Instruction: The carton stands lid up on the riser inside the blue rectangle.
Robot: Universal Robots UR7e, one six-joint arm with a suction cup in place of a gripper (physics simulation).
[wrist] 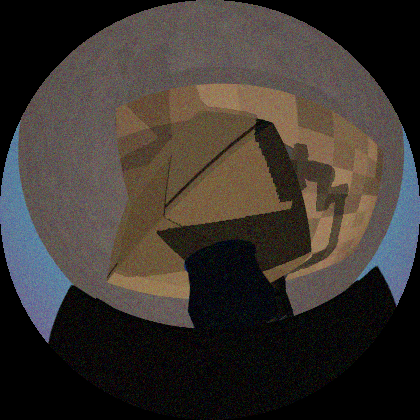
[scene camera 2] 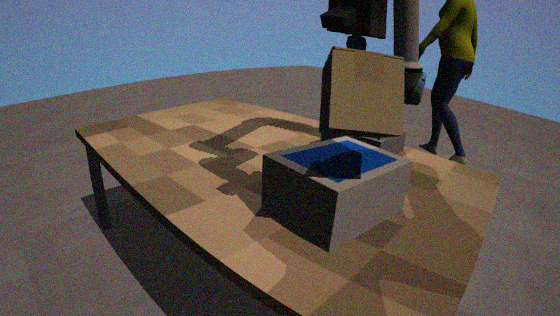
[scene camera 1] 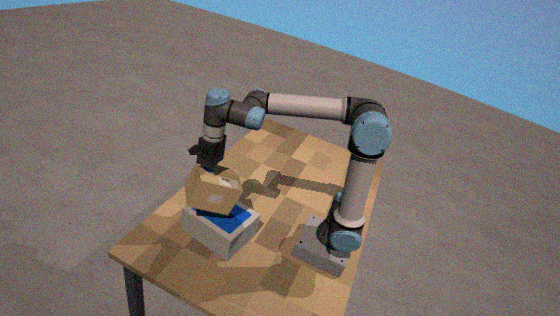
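Suction cup, mine (wrist: 227, 289): holds a tan carton (scene camera 2: 362, 94), (wrist: 222, 176), (scene camera 1: 218, 191), clear of everything else.
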